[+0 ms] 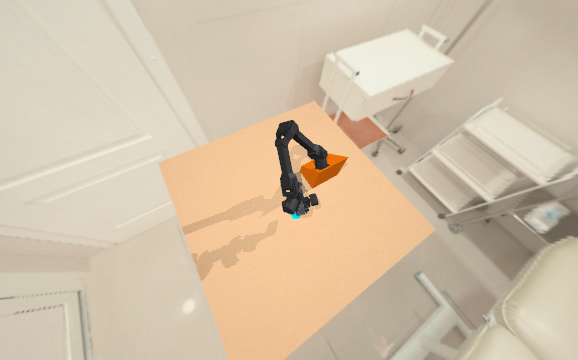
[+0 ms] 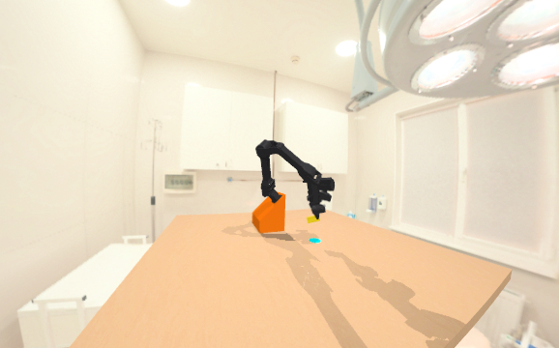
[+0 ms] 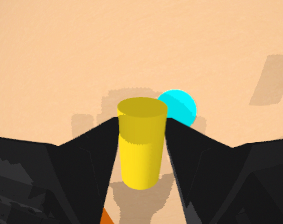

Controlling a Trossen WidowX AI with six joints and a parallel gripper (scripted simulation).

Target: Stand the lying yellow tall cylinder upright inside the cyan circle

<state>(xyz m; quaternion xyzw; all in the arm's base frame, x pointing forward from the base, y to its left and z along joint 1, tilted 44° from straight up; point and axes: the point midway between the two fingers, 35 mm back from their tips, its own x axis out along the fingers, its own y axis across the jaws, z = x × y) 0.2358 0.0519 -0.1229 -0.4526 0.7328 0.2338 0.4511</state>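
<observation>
The cyan circle lies 12 cm below my gripper tip, 2 cm to the right of it and 2 cm ahead of it. The rest, counted from my gripper tip: yellow cylinder: 2 cm to the right, 1 cm below, 1 cm behind.
</observation>
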